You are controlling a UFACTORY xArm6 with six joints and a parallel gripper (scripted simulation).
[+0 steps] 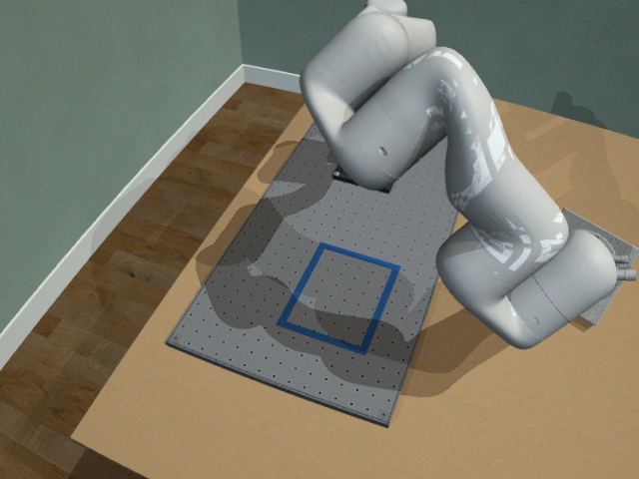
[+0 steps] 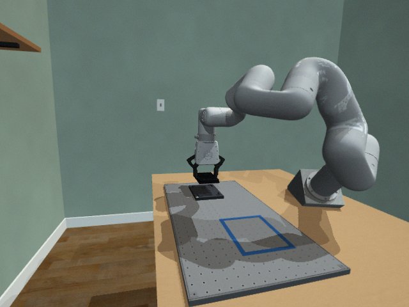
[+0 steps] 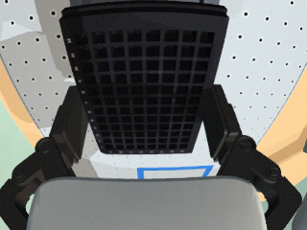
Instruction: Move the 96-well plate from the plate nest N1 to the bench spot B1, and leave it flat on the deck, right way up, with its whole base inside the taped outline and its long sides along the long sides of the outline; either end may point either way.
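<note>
My gripper is now 80 mm above the dark plate nest N1. The rest, counted from my hand: black 96-well plate (10 mm below).
</note>
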